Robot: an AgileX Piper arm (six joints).
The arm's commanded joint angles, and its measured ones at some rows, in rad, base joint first. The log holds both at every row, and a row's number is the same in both.
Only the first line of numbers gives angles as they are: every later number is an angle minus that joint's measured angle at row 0.
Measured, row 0: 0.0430, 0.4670, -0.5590, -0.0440, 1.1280, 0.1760
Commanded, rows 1 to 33: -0.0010, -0.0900, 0.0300, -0.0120, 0.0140, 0.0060; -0.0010, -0.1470, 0.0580, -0.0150, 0.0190, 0.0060; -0.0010, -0.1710, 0.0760, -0.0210, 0.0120, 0.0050; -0.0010, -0.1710, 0.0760, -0.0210, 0.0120, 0.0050; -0.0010, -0.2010, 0.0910, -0.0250, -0.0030, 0.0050; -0.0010, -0.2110, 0.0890, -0.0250, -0.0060, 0.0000; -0.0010, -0.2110, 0.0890, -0.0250, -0.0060, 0.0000; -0.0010, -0.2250, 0.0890, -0.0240, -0.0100, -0.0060; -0.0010, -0.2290, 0.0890, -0.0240, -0.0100, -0.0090; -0.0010, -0.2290, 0.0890, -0.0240, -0.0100, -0.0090; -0.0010, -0.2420, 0.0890, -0.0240, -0.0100, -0.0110; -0.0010, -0.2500, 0.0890, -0.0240, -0.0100, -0.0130; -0.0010, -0.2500, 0.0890, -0.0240, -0.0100, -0.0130; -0.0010, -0.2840, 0.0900, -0.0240, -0.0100, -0.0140; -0.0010, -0.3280, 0.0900, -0.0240, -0.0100, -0.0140; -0.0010, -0.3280, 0.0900, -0.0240, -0.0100, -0.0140; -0.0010, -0.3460, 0.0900, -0.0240, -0.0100, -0.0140; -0.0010, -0.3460, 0.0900, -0.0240, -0.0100, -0.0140; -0.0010, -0.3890, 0.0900, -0.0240, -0.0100, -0.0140; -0.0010, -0.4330, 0.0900, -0.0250, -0.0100, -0.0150; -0.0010, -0.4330, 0.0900, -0.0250, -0.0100, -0.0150; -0.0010, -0.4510, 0.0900, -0.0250, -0.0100, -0.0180; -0.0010, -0.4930, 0.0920, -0.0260, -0.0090, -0.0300; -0.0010, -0.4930, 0.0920, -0.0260, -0.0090, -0.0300; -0.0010, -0.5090, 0.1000, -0.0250, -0.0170, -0.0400; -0.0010, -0.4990, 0.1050, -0.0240, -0.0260, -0.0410; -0.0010, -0.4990, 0.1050, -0.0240, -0.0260, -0.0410; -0.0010, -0.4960, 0.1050, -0.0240, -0.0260, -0.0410; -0.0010, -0.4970, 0.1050, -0.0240, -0.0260, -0.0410; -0.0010, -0.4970, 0.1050, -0.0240, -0.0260, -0.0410; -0.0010, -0.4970, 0.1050, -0.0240, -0.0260, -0.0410; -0.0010, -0.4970, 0.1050, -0.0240, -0.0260, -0.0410; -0.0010, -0.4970, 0.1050, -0.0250, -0.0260, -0.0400
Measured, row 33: 0.0000, -0.4700, 0.1040, -0.0150, -0.0150, -0.0320
